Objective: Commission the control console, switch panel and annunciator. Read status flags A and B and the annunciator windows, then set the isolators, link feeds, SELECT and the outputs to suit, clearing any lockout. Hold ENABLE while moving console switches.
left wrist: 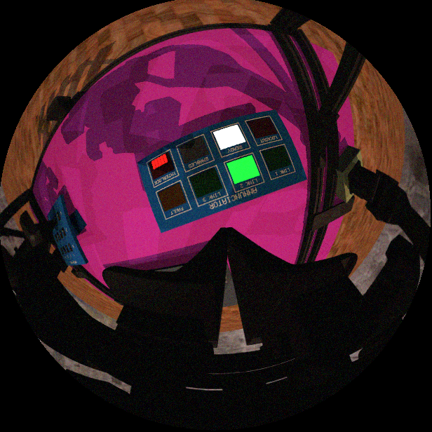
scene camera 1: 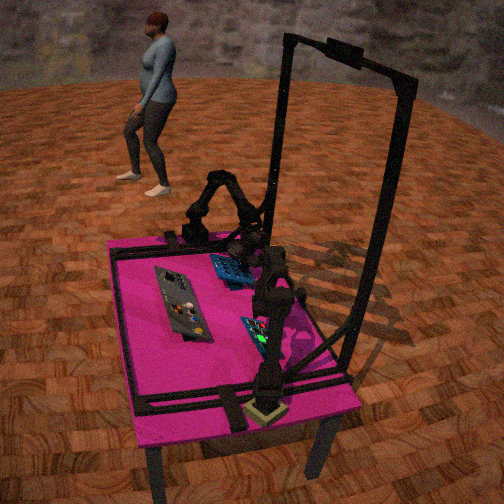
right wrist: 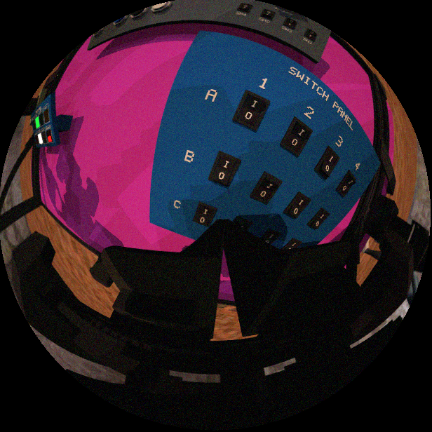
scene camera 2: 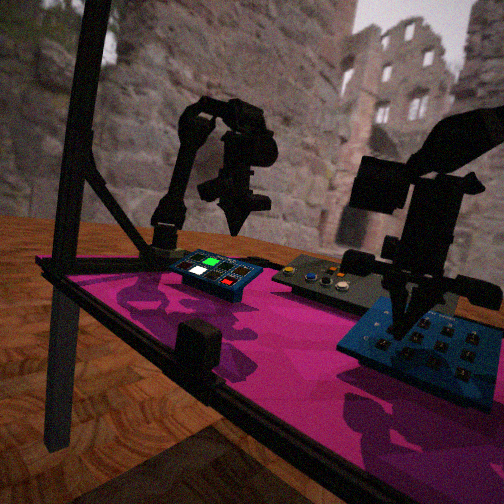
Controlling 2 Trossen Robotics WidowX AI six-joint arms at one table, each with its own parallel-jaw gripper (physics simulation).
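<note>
The blue switch panel (scene camera 1: 230,272) (scene camera 2: 360,340) (right wrist: 175,175) has rocker switches marked I and 0 in rows A, B, C and columns 1 to 4. My right gripper (scene camera 2: 397,337) (right wrist: 222,224) is shut and empty, tips low over row C, near C1 and C2; contact is unclear. My left gripper (scene camera 2: 235,233) (left wrist: 225,232) is shut and empty, high above the table. On the annunciator (scene camera 1: 257,332) (scene camera 2: 217,270) (left wrist: 240,200) (right wrist: 46,125), READY is white, LINK 2 green and INTERLOCK partly red; the other windows are dark. The grey console (scene camera 1: 182,305) (scene camera 2: 305,287) (right wrist: 200,15) has buttons and switches. Its status flags are unreadable.
The console lies behind the switch panel in the right wrist view. A black frame with a tall post (scene camera 1: 390,200) (scene camera 2: 75,125) edges the magenta table (scene camera 1: 200,365). A black block (scene camera 2: 197,345) stands on the table edge. A person (scene camera 1: 160,75) stands on the floor beyond.
</note>
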